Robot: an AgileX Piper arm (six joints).
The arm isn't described. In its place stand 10 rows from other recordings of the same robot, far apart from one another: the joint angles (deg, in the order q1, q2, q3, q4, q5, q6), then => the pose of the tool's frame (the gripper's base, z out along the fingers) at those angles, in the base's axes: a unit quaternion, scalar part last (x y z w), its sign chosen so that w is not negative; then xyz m.
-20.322 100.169 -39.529 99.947 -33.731 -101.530 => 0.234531 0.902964 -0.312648 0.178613 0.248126 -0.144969 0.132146
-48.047 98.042 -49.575 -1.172 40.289 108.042 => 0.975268 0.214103 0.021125 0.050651 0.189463 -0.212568 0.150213
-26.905 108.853 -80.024 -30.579 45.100 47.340 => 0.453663 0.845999 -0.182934 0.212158 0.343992 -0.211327 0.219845
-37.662 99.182 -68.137 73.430 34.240 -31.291 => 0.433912 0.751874 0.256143 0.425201 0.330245 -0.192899 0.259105
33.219 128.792 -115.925 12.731 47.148 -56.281 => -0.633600 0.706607 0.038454 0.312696 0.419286 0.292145 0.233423
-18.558 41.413 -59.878 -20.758 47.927 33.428 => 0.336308 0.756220 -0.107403 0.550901 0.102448 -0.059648 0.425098
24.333 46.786 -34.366 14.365 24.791 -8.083 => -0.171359 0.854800 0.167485 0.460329 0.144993 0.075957 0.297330
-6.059 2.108 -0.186 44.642 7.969 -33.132 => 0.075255 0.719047 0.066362 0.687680 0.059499 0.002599 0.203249
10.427 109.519 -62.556 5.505 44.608 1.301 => -0.046368 0.997874 0.037598 0.026149 0.330846 0.067116 0.134322
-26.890 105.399 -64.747 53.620 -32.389 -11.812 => 0.524080 0.585128 -0.122035 0.606691 0.346197 -0.219563 0.235407
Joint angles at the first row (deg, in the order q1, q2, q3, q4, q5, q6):
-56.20 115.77 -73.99 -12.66 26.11 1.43
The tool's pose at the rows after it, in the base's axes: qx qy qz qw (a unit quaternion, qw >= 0); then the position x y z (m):
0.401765 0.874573 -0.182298 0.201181 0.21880 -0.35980 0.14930
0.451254 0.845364 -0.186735 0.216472 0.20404 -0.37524 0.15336
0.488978 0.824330 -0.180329 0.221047 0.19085 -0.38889 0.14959
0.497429 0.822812 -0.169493 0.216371 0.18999 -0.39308 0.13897
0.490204 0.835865 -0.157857 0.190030 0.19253 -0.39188 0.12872
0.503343 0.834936 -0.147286 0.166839 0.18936 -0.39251 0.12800
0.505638 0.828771 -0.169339 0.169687 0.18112 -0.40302 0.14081
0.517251 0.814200 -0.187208 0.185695 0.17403 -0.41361 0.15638
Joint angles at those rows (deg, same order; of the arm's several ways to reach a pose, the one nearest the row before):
-57.66 116.32 -74.66 -12.53 22.64 1.94
-60.49 116.68 -75.97 -12.42 21.81 5.90
-63.08 118.10 -77.49 -10.08 21.73 6.55
-63.58 119.96 -78.28 -8.07 21.73 5.38
-63.14 121.57 -79.19 -8.08 24.40 4.16
-63.42 122.01 -80.37 -8.35 28.18 5.23
-64.69 121.46 -82.36 -11.13 29.10 6.53
-65.98 120.73 -84.49 -12.16 29.25 7.93

